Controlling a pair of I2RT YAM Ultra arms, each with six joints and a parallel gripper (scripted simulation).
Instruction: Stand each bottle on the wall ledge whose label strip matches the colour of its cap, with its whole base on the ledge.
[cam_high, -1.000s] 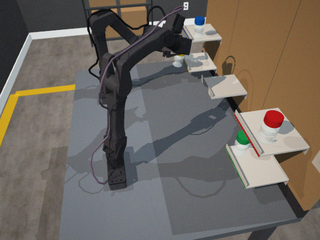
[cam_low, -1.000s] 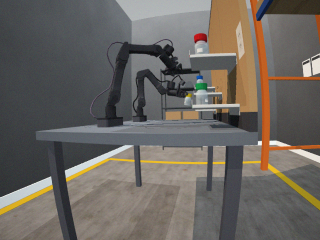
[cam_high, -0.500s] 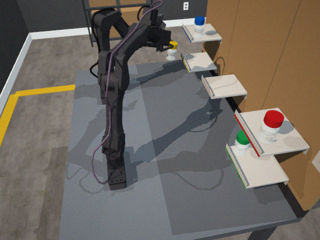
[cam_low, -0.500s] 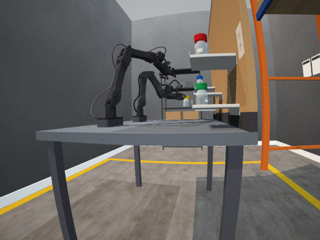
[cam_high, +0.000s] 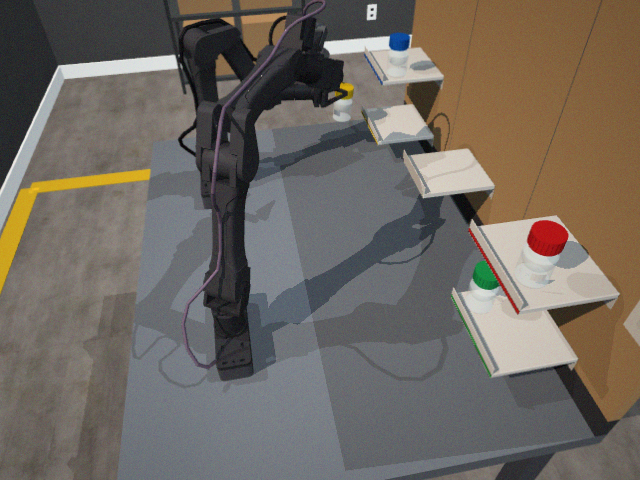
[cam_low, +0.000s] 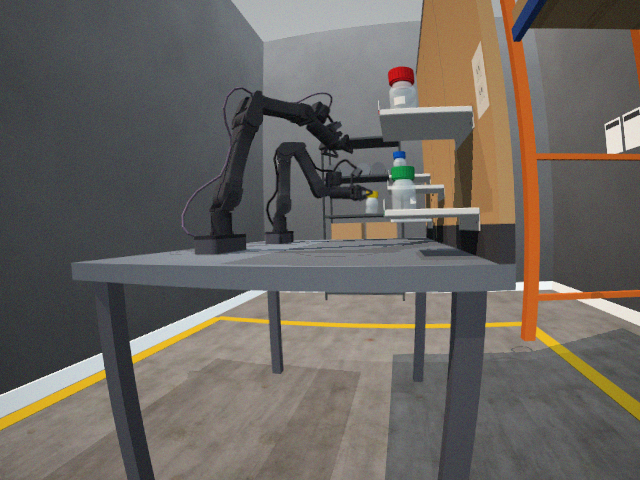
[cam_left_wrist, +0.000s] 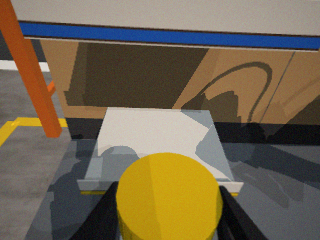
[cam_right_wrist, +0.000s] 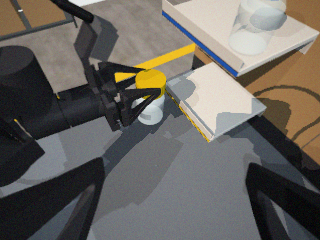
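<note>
Now: the blue-capped bottle 130 mm ahead of my left hand, 110 mm above it and 70 mm to the right of it. The rest, counted from my left hand: green-capped bottle: 750 mm to the right, 100 mm ahead, 80 mm below; brown wall: 430 mm to the right, 260 mm ahead, 230 mm above; yellow-capped bottle: 50 mm below.
</note>
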